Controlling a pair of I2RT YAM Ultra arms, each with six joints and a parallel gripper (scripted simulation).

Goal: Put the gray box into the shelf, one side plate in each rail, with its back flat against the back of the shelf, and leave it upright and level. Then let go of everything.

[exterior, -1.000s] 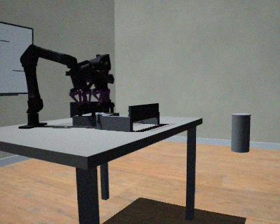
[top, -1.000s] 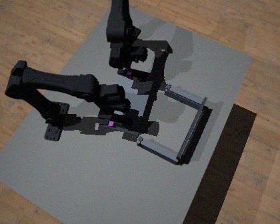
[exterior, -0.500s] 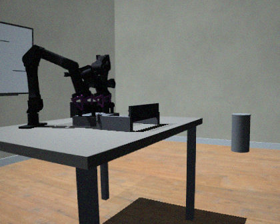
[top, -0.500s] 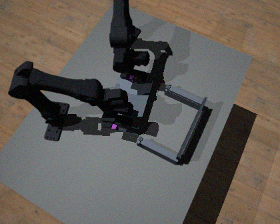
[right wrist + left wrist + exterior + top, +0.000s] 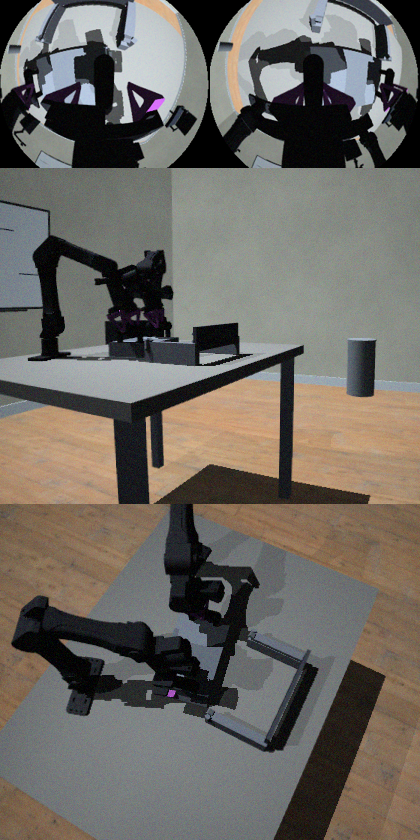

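Right now the gray box is 120 mm to the left of my right hand, 50 mm below it and 40 mm behind it.
Now: left hand 120 mm to the left of the gray box, 50 mm above it and 40 mm short of it.
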